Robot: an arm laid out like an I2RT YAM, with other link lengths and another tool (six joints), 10 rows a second.
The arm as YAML. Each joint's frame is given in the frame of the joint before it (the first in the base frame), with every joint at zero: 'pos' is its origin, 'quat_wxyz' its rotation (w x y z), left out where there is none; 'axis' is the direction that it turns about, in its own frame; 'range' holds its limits. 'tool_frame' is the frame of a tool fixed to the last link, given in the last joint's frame.
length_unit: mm
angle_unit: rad
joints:
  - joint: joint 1
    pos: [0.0, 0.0, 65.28]
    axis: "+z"
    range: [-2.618, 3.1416]
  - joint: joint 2
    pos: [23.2, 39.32, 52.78]
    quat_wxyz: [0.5, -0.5, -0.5, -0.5]
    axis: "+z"
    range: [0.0, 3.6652]
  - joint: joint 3
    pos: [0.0, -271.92, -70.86]
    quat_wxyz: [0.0, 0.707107, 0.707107, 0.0]
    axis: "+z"
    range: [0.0, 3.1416]
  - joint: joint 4
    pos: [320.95, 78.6, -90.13]
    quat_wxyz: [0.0, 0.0, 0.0, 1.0]
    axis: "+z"
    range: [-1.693, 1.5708]
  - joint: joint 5
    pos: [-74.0, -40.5, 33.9]
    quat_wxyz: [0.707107, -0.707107, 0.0, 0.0]
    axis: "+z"
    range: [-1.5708, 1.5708]
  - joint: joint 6
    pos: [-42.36, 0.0, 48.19]
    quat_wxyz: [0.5, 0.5, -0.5, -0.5]
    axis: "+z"
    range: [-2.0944, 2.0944]
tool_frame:
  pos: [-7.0, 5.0, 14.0]
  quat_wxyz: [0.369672, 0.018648, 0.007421, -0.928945]
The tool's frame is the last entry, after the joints.
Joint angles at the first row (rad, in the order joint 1, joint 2, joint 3, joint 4, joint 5, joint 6):
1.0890, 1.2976, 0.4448, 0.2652, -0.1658, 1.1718
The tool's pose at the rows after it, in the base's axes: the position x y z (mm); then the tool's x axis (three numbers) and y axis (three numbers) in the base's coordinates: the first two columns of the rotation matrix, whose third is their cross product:
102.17 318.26 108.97 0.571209 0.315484 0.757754 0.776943 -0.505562 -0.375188
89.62 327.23 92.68 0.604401 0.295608 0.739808 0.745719 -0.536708 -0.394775
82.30 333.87 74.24 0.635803 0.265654 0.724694 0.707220 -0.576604 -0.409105
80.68 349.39 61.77 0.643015 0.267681 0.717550 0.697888 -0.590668 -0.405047
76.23 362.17 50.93 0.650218 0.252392 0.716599 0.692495 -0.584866 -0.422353
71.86 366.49 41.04 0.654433 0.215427 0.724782 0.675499 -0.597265 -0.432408
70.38 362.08 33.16 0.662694 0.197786 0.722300 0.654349 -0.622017 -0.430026
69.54 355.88 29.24 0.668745 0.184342 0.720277 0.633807 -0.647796 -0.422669
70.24 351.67 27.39 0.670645 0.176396 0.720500 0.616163 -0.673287 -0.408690
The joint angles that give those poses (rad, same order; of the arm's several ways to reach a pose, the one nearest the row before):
1.1472, 1.3482, 0.4632, 0.2822, -0.1045, 1.2132
1.2040, 1.4263, 0.4664, 0.3479, -0.0401, 1.2883
1.2424, 1.5153, 0.4724, 0.4201, 0.0227, 1.3574
1.2655, 1.6181, 0.5259, 0.4540, 0.0506, 1.3790
1.2900, 1.7025, 0.5614, 0.5167, 0.0643, 1.4065
1.3115, 1.7578, 0.5676, 0.5857, 0.1072, 1.4388
1.3177, 1.7763, 0.5538, 0.6090, 0.1395, 1.4618
1.3208, 1.7733, 0.5354, 0.6105, 0.1702, 1.4802
1.3208, 1.7672, 0.5262, 0.5968, 0.1993, 1.4910

